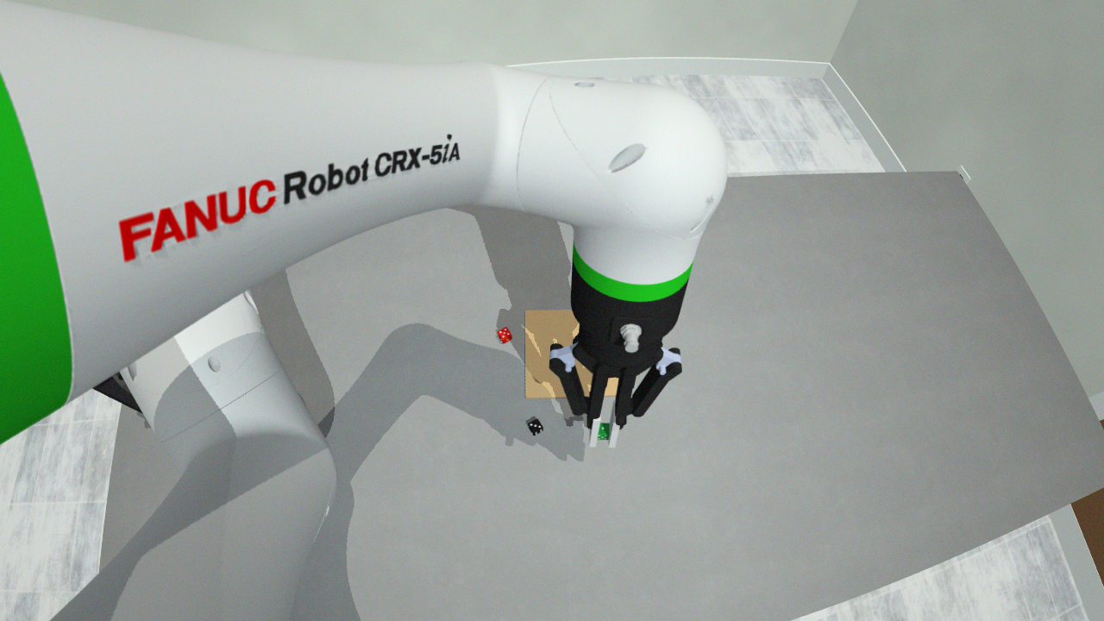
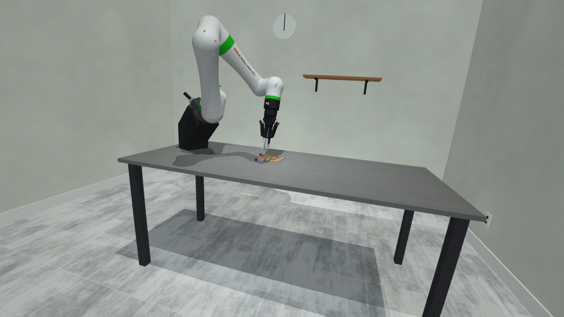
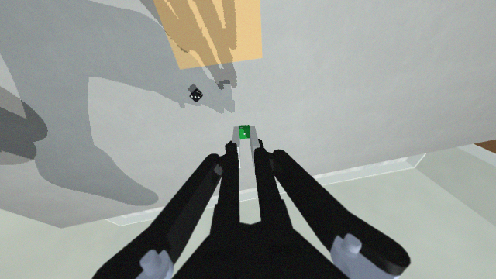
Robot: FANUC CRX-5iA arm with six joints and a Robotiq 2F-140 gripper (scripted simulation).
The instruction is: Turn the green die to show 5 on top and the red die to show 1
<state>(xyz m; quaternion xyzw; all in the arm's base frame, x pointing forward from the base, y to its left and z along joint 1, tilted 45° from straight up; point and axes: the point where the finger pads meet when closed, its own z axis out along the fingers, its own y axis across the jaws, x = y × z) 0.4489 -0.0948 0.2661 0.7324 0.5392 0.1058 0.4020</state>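
Right now my hand is 3 cm above the green die. The rest, counted from my hand: red die (8 cm behind, 20 cm to the left, 12 cm below); then tan mat (1 cm ahead, 15 cm to the left, 13 cm below); then black die (7 cm behind, 5 cm to the left, 12 cm below).
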